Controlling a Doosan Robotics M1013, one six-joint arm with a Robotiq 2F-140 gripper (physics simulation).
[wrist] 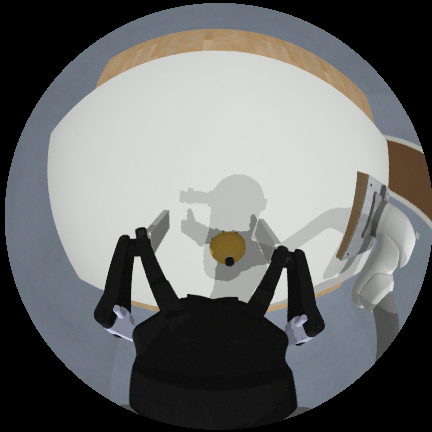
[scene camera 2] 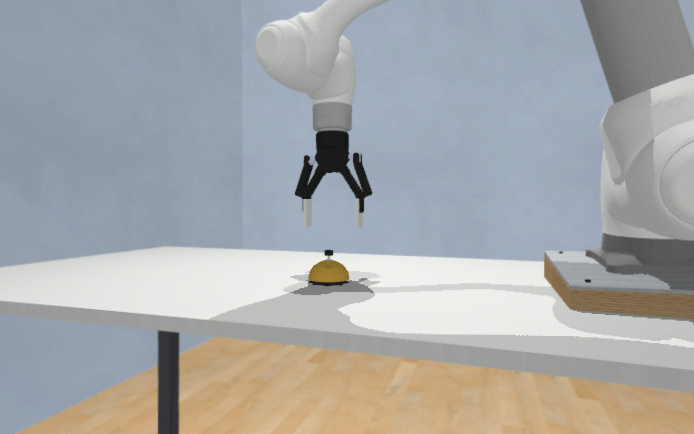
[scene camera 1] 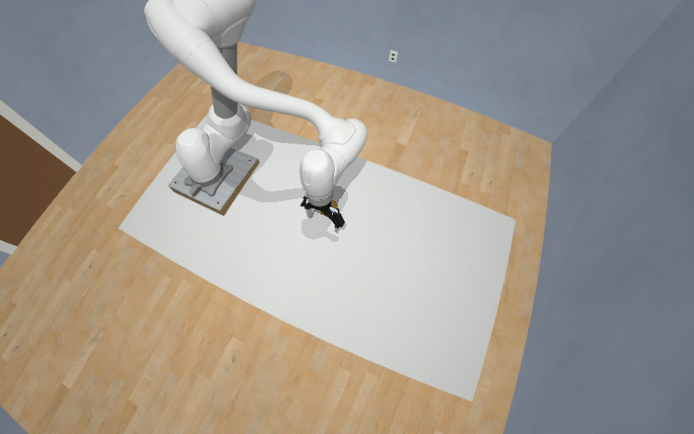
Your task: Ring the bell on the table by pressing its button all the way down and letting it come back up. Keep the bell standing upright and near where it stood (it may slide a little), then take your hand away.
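Where they show: gripper, fingertip midpoint: (wrist: 212, 222) (scene camera 2: 332, 227) (scene camera 1: 323, 221); arm's base, link origin: (wrist: 375, 214) (scene camera 2: 652, 264) (scene camera 1: 208, 176).
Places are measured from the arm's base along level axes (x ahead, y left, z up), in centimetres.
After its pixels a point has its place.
Note:
The bell, a golden dome (scene camera 1: 334, 204) {z -1.6, x 61.7, y 10.4 cm} (scene camera 2: 328, 272) {z -2.7, x 58.2, y 12.5 cm} (wrist: 227, 247) {z -1.2, x 59.6, y 6.9 cm} on a dark base, stands upright on the white table (scene camera 1: 409, 281) {z -5.3, x 104.0, y -8.5 cm} (scene camera 2: 102, 286) {z -5.3, x 99.5, y 26.1 cm} (wrist: 150, 125) {z -5.3, x 75.3, y -19.5 cm}. Its black button (scene camera 2: 328, 252) {z 1.0, x 59.1, y 9.8 cm} (wrist: 229, 261) {z 1.3, x 59.4, y 8.7 cm} stands up on a short stem above the dome. In scene camera 1 the bell is mostly hidden by the gripper. My gripper (scene camera 1: 323, 222) {z 5.5, x 62.3, y -2.0 cm} (scene camera 2: 333, 220) {z 5.5, x 62.3, y -2.0 cm} (wrist: 212, 222) {z 5.5, x 62.3, y -2.0 cm} is open and empty, pointing down. Its two pale fingertips are wide apart and hang above the button's height, one to each side of the bell in scene camera 2. Nothing touches the bell.
The arm's base stands on a grey mounting plate with a wooden edge (scene camera 1: 240, 176) {z -0.7, x 14.8, y 6.1 cm} (scene camera 2: 614, 304) {z -4.1, x 10.8, y 19.0 cm} (wrist: 352, 220) {z -3.3, x 16.4, y 3.3 cm}, well to one side of the bell. The arm's shadow falls across the table around the bell. A wooden floor (scene camera 1: 204, 348) (scene camera 2: 307, 378) lies below.

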